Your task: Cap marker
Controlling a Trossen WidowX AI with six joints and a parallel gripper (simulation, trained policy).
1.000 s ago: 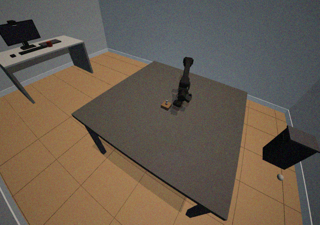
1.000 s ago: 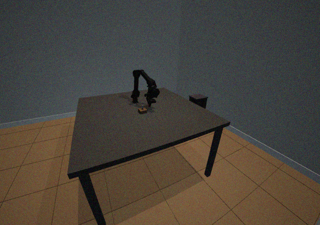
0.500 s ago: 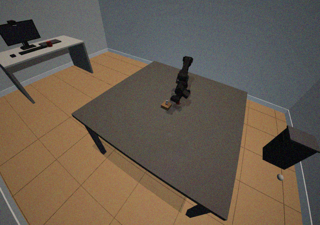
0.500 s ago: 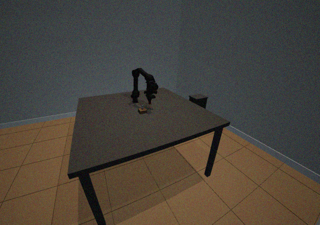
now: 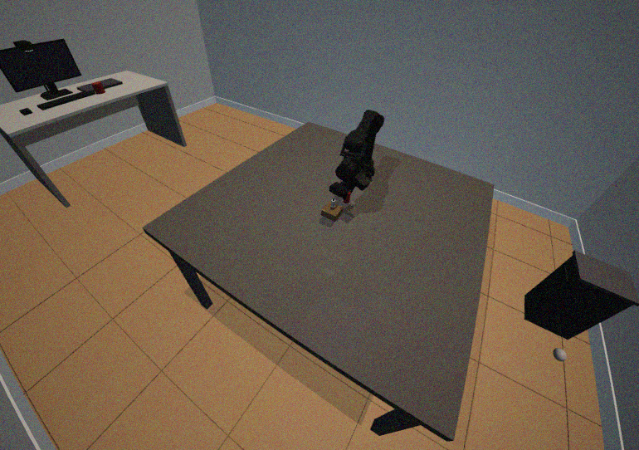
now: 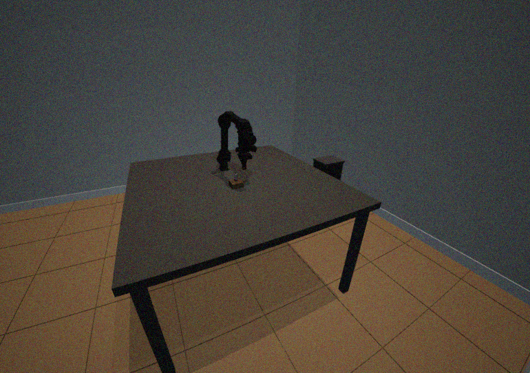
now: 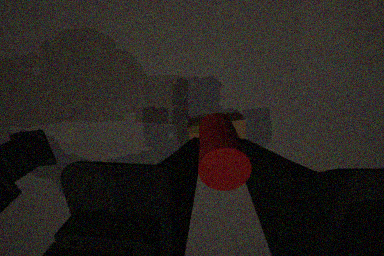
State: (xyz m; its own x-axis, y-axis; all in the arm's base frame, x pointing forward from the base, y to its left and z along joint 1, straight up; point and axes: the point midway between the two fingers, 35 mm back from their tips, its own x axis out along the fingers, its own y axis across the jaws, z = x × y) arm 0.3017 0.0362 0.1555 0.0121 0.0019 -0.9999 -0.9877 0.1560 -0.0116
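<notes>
The brown holder block lies 10 mm ahead of my gripper tip, 50 mm to the right of it and 100 mm below it. Also, from my gripper tip: red cap 10 mm above.
</notes>
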